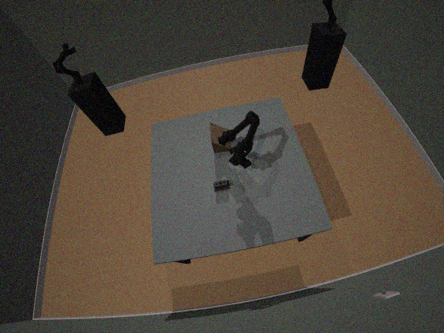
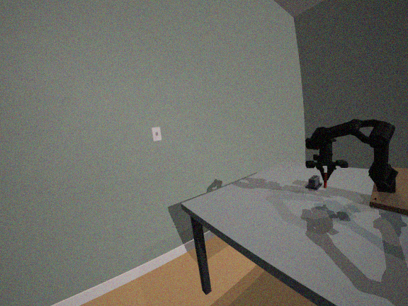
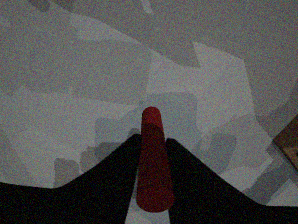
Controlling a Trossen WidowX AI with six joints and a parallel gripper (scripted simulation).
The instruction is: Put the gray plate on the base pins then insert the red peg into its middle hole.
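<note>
Now: gripper tip 11 cm short of the gray plate, 18 cm to the left of it and 7 cm above it. The rest, counted from my gripper tip: red peg (right at my gripper tip); dark base (11 cm ahead, 18 cm to the right, 10 cm below).
</note>
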